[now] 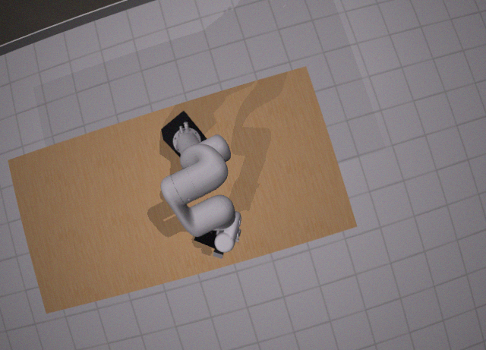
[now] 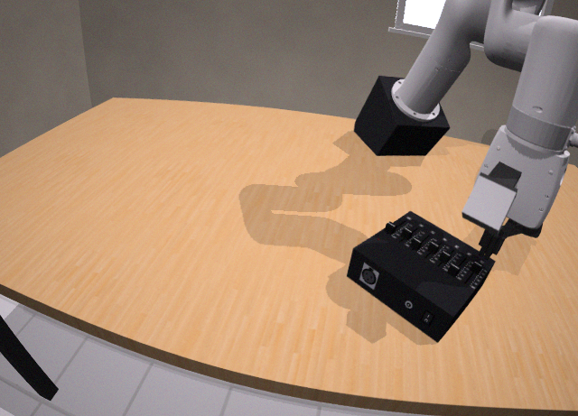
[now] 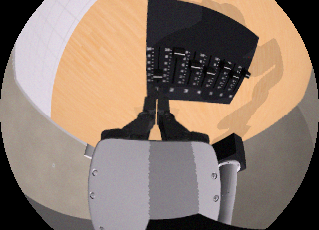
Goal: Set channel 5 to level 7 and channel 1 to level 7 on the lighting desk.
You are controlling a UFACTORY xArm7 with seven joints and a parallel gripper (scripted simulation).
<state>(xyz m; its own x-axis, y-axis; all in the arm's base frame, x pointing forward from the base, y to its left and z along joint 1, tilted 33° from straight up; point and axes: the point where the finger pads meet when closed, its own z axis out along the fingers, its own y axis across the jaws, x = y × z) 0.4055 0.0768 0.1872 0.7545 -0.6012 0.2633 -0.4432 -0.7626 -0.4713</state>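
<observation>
Now: the fader 3 cm below my hand, 2 cm ahead of it and 1 cm to the right of it.
</observation>
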